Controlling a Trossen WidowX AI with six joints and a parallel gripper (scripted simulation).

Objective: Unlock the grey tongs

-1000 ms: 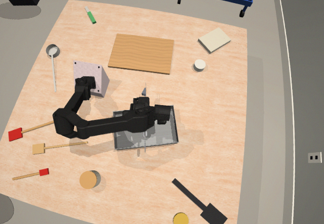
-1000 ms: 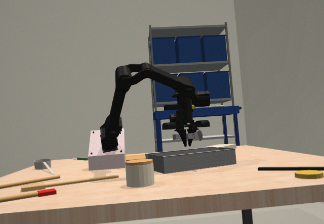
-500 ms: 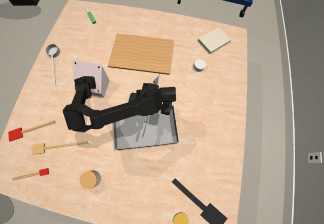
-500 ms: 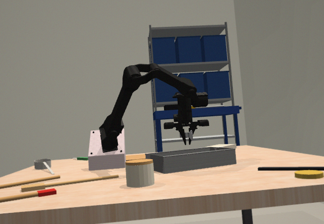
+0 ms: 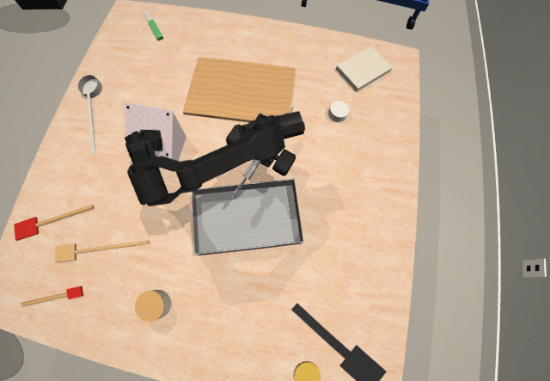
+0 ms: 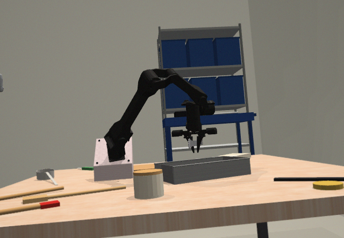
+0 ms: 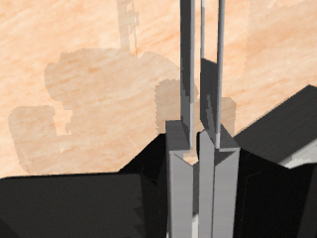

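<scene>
My gripper tip is now 290 mm to the right of the wooden board, 100 mm past it and 70 mm above it. The rest, counted from my gripper tip: yellow lock piece (70 mm to the left, 40 mm ahead, 40 mm above); then white cylinder (240 mm ahead, 230 mm to the left, 60 mm below); then grey roasting tin (160 mm to the right, 50 mm below, 30 mm behind).
</scene>
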